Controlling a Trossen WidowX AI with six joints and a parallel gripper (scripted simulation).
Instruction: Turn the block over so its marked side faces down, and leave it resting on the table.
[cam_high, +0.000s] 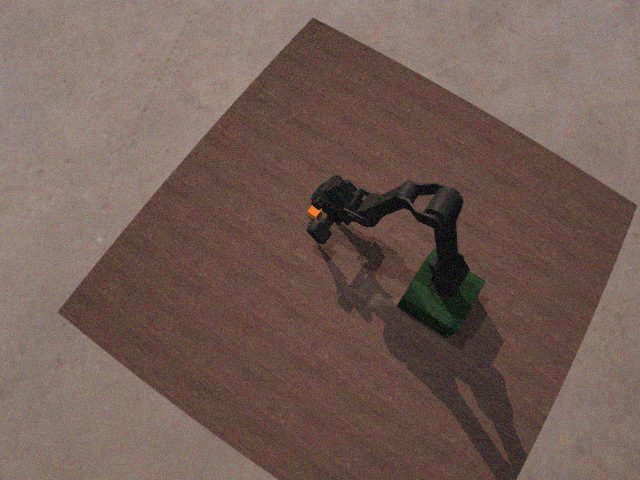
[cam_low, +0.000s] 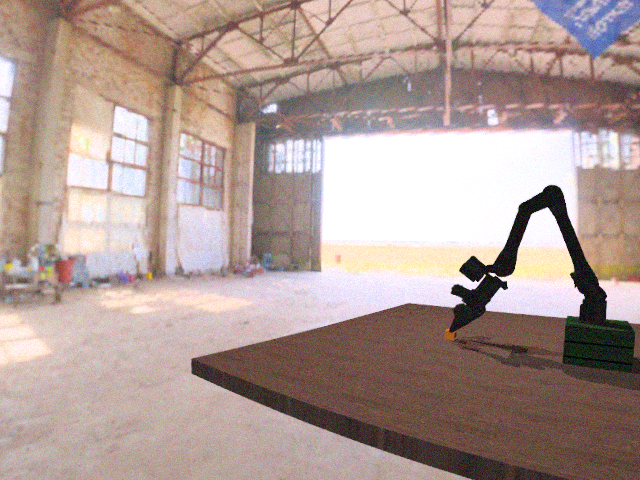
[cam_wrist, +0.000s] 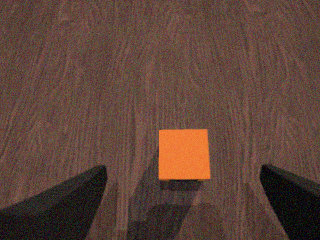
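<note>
The orange block lies 20 mm below my gripper tip.
</note>
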